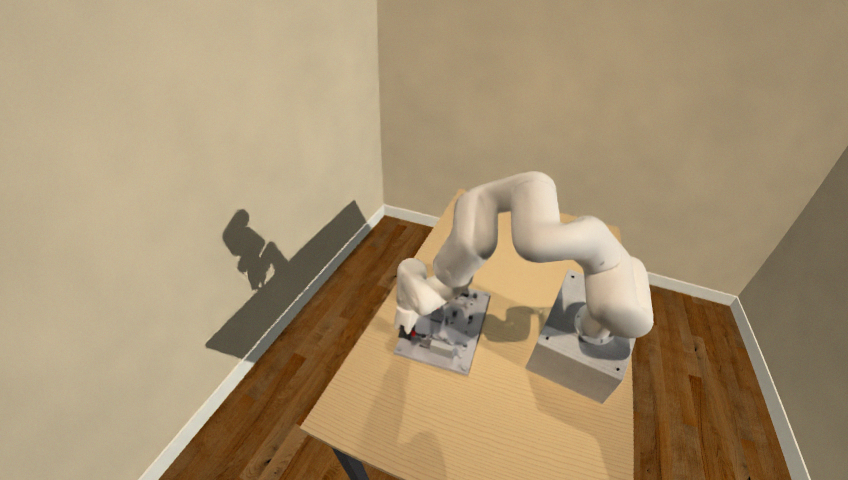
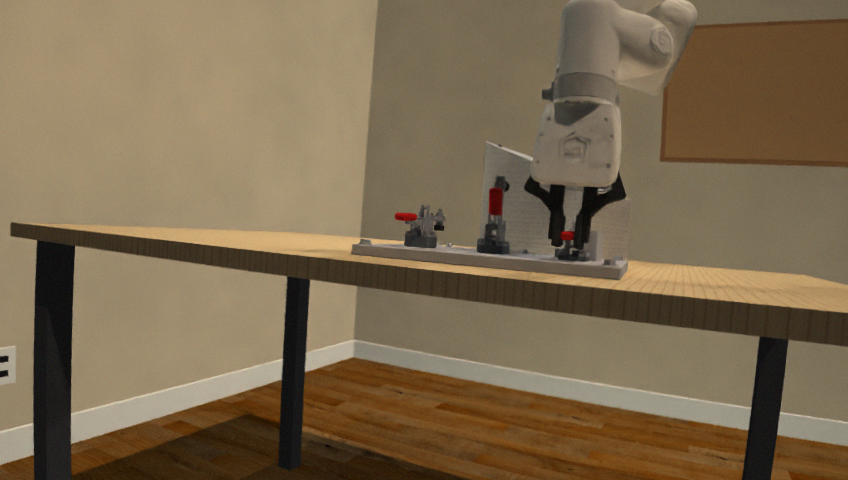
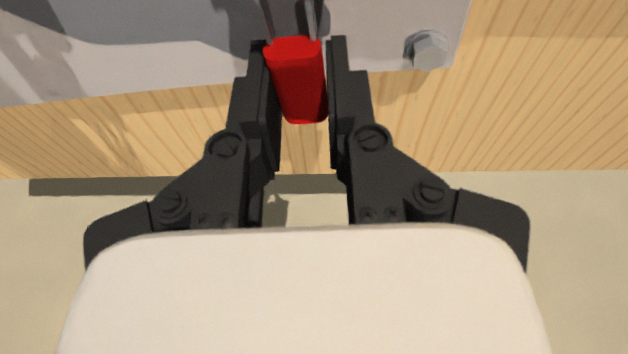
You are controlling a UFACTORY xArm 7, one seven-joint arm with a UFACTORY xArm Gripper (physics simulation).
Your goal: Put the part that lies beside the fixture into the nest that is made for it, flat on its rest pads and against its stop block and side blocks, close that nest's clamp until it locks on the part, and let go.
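Where they show: gripper, between the fingertips: (image 1: 407, 334) (image 2: 567, 247) (image 3: 302, 68); arm's base, origin of its link: (image 1: 595, 324).
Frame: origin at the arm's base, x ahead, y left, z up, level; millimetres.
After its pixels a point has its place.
My gripper (image 1: 406, 334) @[x 512, y 181, z -153 mm] (image 2: 568, 242) @[x 512, y 181, z -153 mm] (image 3: 302, 68) @[x 512, y 181, z -153 mm] is shut on the red clamp handle (image 1: 412, 334) @[x 492, y 185, z -134 mm] (image 2: 567, 235) @[x 525, y 184, z -138 mm] (image 3: 300, 85) @[x 500, y 180, z -133 mm]. The handle lies low and points out over the plate's edge, with a black finger close along each side; a very thin gap may show at the right finger. The fixture plate (image 1: 473, 336) @[x 332, y 74, z -170 mm] (image 2: 464, 257) @[x 556, y 65, z -174 mm] (image 3: 370, 30) @[x 505, y 207, z -170 mm] lies on the table. A pale grey block (image 1: 442, 347) @[x 390, y 185, z -129 mm] (image 2: 593, 245) @[x 427, y 189, z -149 mm], which looks like the part, stands on the plate behind this clamp. Its rest pads and how it meets the blocks are too small or hidden to tell.
Two other clamps stand on the plate: one with an upright red handle (image 2: 495, 202) @[x 479, y 65, z -100 mm], one with a level red handle (image 2: 405, 217) @[x 560, y -26, z -129 mm]. A bolt head (image 3: 429, 52) @[x 508, y 232, z -163 mm] sits at the plate's corner. The robot's grey base box (image 1: 571, 374) @[x 12, y 112, z -113 mm] stands on the table (image 1: 368, 410) @[x 482, y 444, z -184 mm].
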